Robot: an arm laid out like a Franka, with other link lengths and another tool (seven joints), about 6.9 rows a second.
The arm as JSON. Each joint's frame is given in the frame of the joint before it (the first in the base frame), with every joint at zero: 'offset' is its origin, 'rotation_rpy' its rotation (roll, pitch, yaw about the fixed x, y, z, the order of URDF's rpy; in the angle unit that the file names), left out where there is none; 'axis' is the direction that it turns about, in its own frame. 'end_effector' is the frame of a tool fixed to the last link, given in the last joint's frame.
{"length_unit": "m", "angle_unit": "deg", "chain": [
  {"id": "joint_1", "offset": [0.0, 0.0, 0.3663], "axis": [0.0, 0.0, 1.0]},
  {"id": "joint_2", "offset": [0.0, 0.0, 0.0], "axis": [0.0, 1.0, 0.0]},
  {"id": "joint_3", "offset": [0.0, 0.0, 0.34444], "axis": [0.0, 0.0, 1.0]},
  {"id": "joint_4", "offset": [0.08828, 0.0, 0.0], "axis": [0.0, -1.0, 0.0]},
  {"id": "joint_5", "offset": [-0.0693, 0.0, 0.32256], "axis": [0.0, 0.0, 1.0]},
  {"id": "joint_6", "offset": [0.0, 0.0, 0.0], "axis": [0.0, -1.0, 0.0]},
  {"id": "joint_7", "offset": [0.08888, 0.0, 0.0], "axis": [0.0, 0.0, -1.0]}
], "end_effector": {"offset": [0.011, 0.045, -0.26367], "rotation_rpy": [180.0, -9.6, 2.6]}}
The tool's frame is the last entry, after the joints.
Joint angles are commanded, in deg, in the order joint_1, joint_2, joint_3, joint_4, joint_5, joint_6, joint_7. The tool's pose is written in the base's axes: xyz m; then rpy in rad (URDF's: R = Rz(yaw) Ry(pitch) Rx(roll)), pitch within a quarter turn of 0, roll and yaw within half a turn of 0. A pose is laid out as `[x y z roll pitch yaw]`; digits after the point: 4 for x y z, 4 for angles.
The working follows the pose.
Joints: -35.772 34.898 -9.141 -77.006 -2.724 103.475 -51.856
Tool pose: [0.4594 -0.4101 0.2730 -3.1049 0.0256 0.2002]
Where each joint sits with the arm in this pose, in the base's axes (m; each line is computed from the numbers above, not from the rounded line before):
joint_1: 0.0000 0.0000 0.3663
joint_2: 0.0000 0.0000 0.3663
joint_3: 0.1599 -0.1152 0.6488
joint_4: 0.2097 -0.1684 0.5989
joint_5: 0.4432 -0.3951 0.5451
joint_6: 0.4432 -0.3951 0.5451
joint_7: 0.5071 -0.4555 0.5325
the tool: 0.4594 -0.4101 0.2730

